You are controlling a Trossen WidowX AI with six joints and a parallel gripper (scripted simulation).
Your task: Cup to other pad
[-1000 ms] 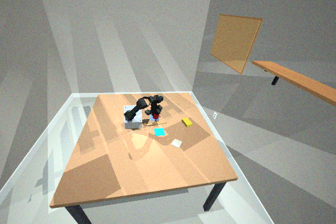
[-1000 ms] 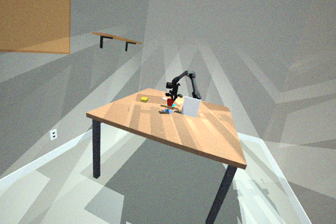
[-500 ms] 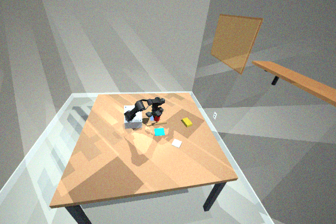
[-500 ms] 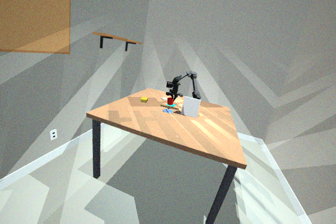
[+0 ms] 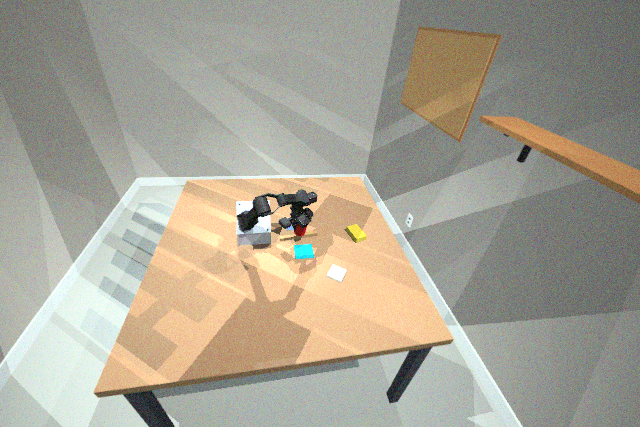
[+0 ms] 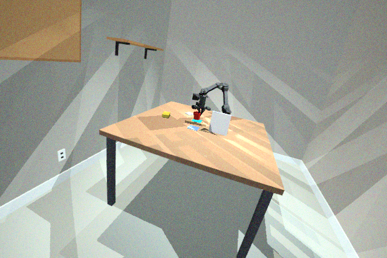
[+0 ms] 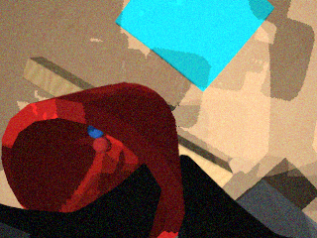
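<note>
The blue marble lies 40 mm ahead of my gripper tip, 30 mm to the left of it and 30 mm below it. The rest, counted from my gripper tip: cyan pad: 90 mm below, 70 mm to the right, 50 mm ahead; red cup: 20 mm to the left, 20 mm ahead; pale blue pad: 140 mm to the left, 90 mm below, 10 mm behind.
</note>
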